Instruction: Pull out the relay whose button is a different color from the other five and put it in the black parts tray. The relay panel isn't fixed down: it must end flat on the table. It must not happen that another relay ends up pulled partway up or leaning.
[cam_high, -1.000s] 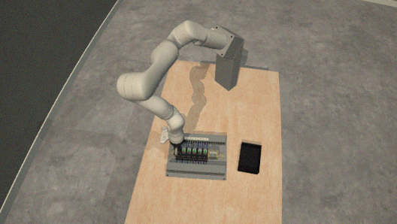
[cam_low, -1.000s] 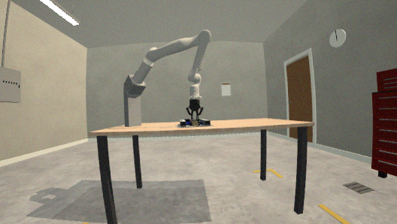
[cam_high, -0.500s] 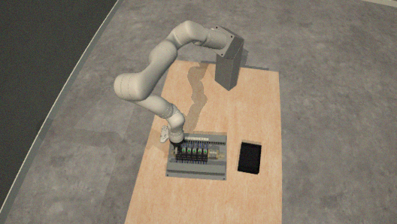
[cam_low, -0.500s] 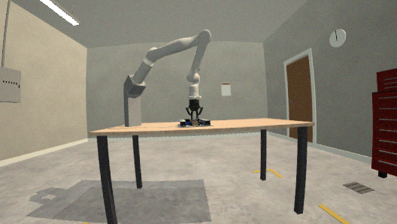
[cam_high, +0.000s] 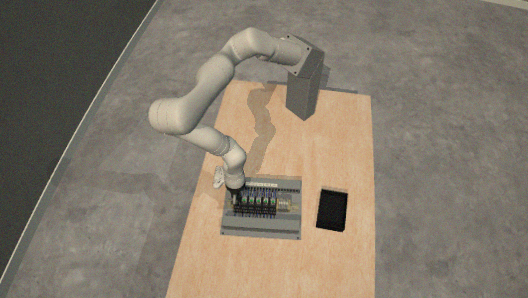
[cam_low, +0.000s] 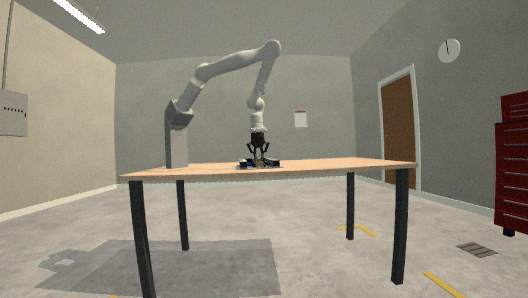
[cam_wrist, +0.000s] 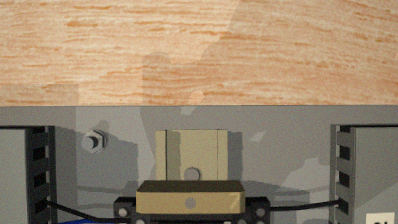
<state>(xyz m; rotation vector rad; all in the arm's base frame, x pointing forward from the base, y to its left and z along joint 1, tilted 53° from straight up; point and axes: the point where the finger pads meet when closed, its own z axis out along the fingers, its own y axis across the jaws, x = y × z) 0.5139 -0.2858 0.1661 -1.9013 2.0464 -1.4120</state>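
The relay lies 1 cm below my hand. Round my hand: grey relay panel: 10 cm to the left, 4 cm below, 3 cm ahead; black parts tray: 36 cm to the left, 13 cm ahead, 4 cm below.
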